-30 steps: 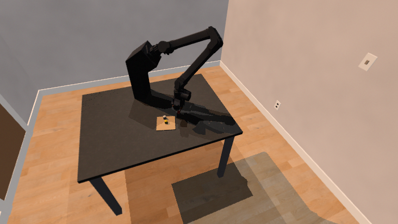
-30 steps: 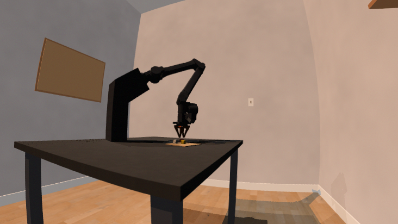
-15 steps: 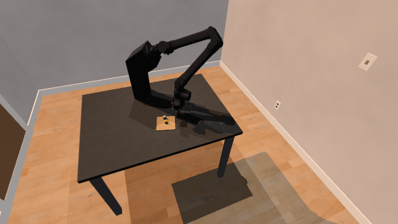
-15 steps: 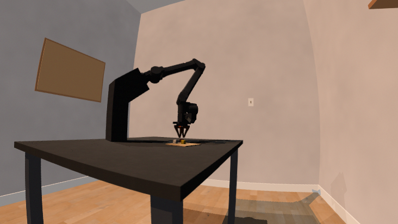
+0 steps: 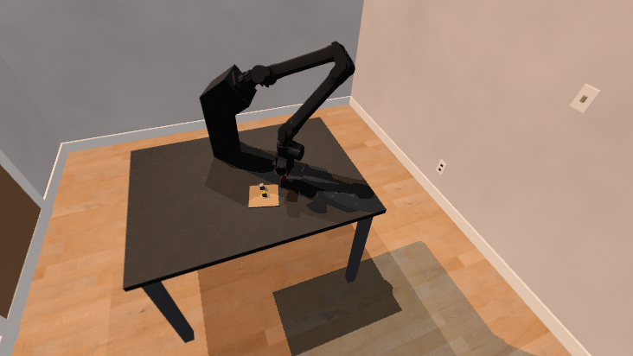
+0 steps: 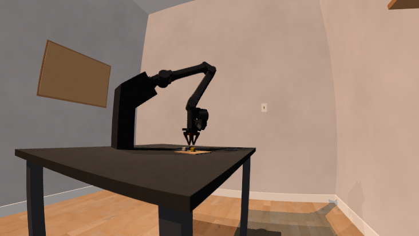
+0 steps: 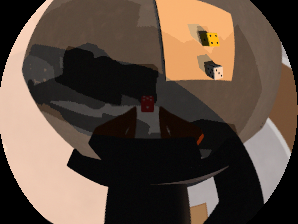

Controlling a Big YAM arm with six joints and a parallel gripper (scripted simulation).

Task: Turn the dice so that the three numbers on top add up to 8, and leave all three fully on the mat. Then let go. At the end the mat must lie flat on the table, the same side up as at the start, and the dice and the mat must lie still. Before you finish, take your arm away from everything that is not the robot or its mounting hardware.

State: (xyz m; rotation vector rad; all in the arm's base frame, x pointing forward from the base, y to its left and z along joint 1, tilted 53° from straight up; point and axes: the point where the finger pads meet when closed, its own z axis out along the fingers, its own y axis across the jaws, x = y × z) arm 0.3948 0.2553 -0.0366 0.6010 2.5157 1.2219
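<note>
Now: the red die 3 cm below my hand. Round my hand: yellow die 8 cm ahead, 11 cm to the right, 2 cm below; tan mat 9 cm ahead, 11 cm to the right, 4 cm below; white die 3 cm ahead, 12 cm to the right, 2 cm below.
</note>
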